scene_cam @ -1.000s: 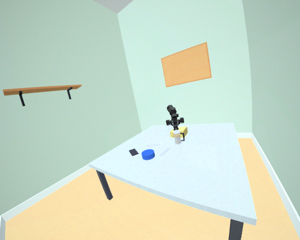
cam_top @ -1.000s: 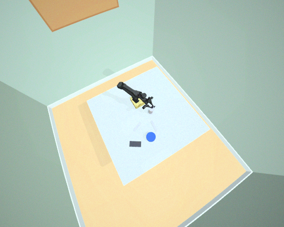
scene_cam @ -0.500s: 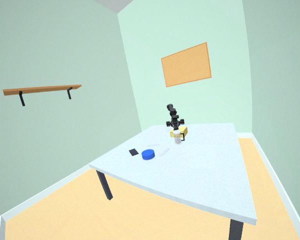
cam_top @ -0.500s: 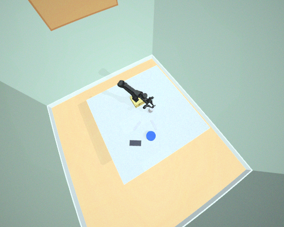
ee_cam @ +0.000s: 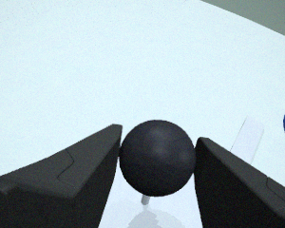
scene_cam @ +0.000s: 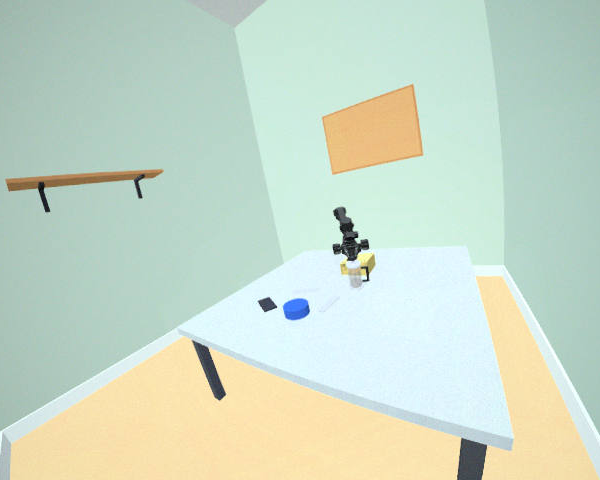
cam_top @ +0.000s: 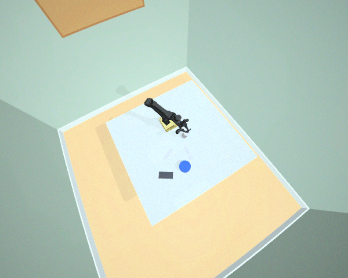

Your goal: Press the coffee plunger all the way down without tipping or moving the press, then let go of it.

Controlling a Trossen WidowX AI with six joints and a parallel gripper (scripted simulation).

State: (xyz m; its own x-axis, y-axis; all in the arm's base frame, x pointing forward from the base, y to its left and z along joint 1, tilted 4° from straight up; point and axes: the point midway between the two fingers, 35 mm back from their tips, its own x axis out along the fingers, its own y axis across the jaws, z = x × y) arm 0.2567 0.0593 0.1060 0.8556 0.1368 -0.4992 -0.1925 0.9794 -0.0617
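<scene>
My gripper tip is 90 mm above the coffee press, 30 mm past it and 10 mm to the right of it. Also, from my gripper tip: dark flat rectangle (460 mm to the right, 170 mm below, 150 mm ahead); then blue round disc (250 mm to the right, 220 mm ahead, 160 mm below).
</scene>
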